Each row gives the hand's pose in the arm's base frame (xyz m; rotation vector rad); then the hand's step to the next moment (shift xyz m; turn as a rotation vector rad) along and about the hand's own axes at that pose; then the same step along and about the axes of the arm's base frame.
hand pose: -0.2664 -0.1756 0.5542 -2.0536 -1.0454 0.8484
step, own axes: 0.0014 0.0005 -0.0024 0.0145 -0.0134 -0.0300
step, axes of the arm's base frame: 0.0027 0.0003 0.0006 0.0247 0.0103 0.0239
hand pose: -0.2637 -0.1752 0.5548 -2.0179 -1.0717 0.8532
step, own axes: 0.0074 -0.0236 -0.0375 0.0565 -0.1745 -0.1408
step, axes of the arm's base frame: 0.0233 0.0065 0.0379 0.0645 0.0856 0.2049
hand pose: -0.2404 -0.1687 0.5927 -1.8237 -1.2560 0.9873
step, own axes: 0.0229 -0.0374 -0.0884 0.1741 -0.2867 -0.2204
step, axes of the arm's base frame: 0.0675 0.0214 0.0687 0.1158 0.2193 0.3156
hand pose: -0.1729 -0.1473 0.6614 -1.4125 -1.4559 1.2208
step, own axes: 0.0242 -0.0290 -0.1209 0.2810 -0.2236 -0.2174
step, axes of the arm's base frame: 0.1054 0.0412 0.0568 0.1187 0.3205 0.2437
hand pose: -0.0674 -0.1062 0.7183 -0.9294 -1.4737 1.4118
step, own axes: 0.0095 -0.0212 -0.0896 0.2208 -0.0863 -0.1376
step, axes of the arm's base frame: 0.0818 0.0383 0.0201 0.0575 0.2473 0.1032
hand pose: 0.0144 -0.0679 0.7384 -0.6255 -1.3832 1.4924
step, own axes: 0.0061 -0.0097 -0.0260 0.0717 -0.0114 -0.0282
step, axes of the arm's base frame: 0.0230 0.0159 0.0048 -0.0006 0.0749 0.0214
